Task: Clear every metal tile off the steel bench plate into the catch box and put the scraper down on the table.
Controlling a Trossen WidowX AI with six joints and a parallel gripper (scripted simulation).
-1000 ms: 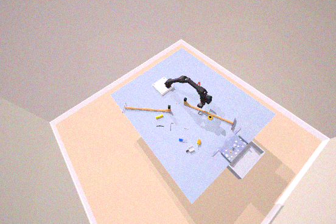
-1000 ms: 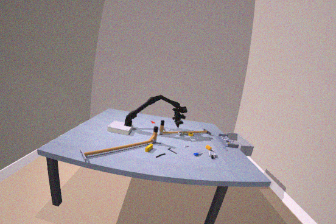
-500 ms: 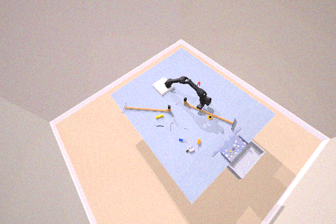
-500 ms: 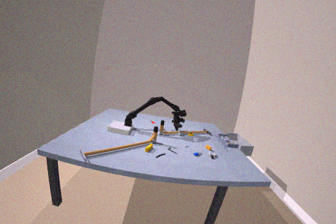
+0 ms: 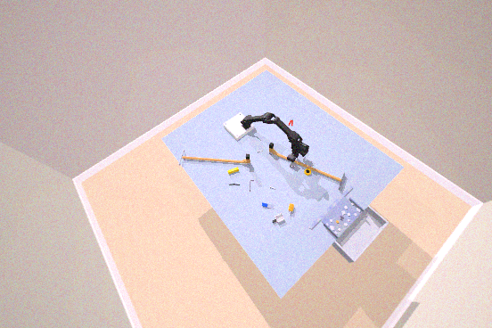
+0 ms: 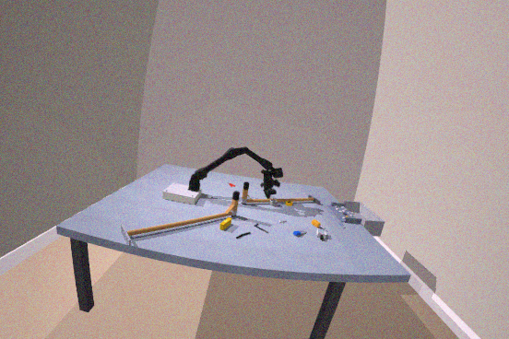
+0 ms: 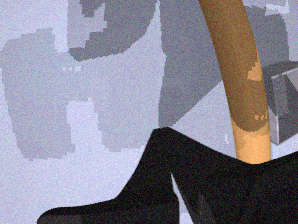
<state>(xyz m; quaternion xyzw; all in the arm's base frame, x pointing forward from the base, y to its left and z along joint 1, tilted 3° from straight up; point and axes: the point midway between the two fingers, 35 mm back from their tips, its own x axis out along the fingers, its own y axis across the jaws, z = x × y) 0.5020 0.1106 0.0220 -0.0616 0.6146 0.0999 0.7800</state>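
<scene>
The grey cup lies 30 mm ahead of my gripper tip and 70 mm to the right of it. Also, from my gripper tip: orange piece: 260 mm ahead, 340 mm to the right, 10 mm above; then yellow ring: 140 mm ahead, 30 mm to the right; then red clip: 290 mm behind, 240 mm to the left.
</scene>
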